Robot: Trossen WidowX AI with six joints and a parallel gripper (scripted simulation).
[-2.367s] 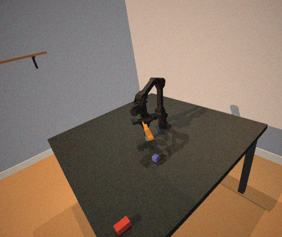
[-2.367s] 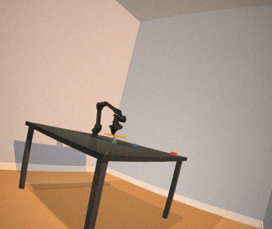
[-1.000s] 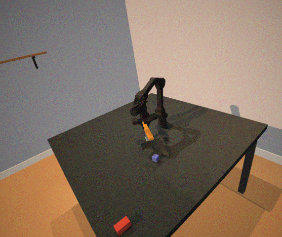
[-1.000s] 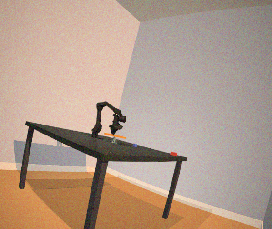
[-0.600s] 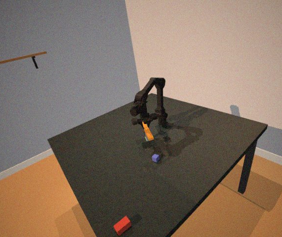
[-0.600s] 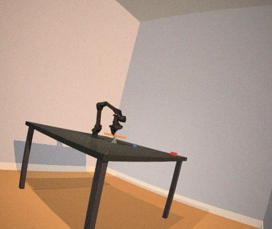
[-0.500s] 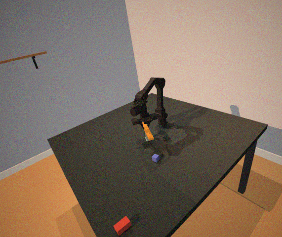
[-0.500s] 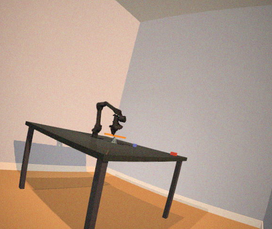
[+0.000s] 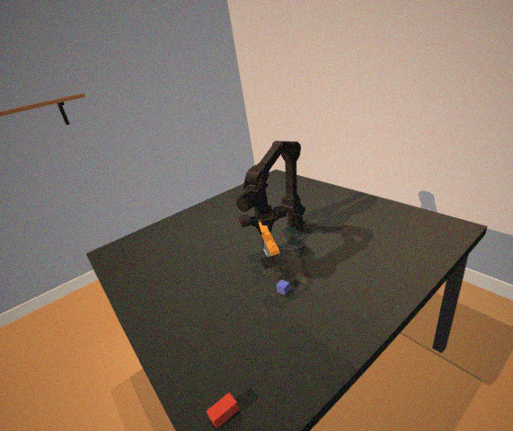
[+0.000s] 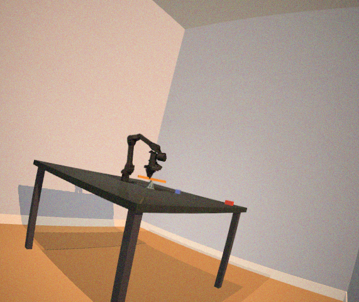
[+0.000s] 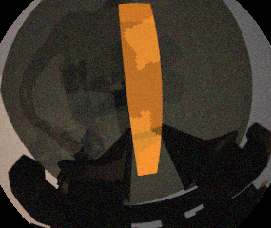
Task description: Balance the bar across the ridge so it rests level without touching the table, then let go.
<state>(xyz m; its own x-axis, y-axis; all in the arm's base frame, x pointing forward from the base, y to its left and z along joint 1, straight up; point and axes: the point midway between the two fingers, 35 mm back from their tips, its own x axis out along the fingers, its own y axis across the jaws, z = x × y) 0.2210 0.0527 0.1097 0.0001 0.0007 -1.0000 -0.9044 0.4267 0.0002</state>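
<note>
Now: gripper tip 1 cm short of the orange bar and 3 cm to the right of it. Also, from my gripper tip: red block 52 cm ahead, 45 cm to the left, 6 cm below; then blue cube 13 cm ahead, 24 cm to the left, 6 cm below.
</note>
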